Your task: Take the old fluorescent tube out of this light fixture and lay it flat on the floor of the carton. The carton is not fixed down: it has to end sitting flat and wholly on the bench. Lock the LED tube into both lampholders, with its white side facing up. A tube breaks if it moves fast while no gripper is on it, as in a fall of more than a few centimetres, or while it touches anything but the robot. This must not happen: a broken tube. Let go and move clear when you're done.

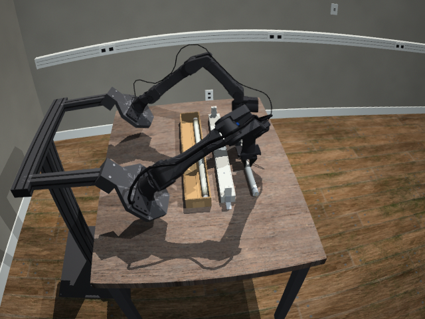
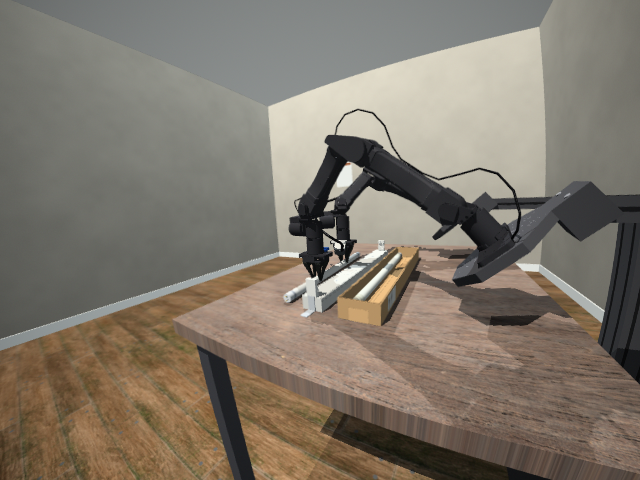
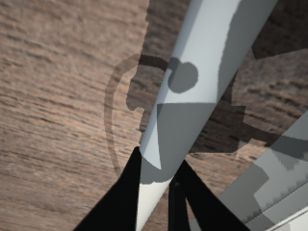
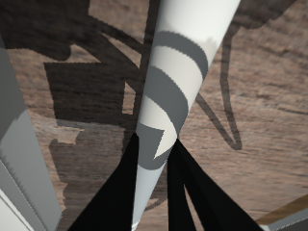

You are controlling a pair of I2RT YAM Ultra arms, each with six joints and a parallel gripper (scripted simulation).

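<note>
Right now my left hand is 10 mm past the LED tube and 120 mm to the left of it. From my left hand the other things lie so: old fluorescent tube (210 mm behind, 100 mm to the right); light fixture (120 mm behind, 110 mm to the right, 40 mm above); carton (240 mm behind, 90 mm to the right, 10 mm above).
Right now the LED tube is 10 mm ahead of my right hand, 120 mm to the left of it and 10 mm below it. The rest, counted from my right hand: old fluorescent tube 190 mm behind, 140 mm to the left; light fixture 90 mm behind, 130 mm to the left, 30 mm above; carton 220 mm behind, 150 mm to the left, 10 mm above.
</note>
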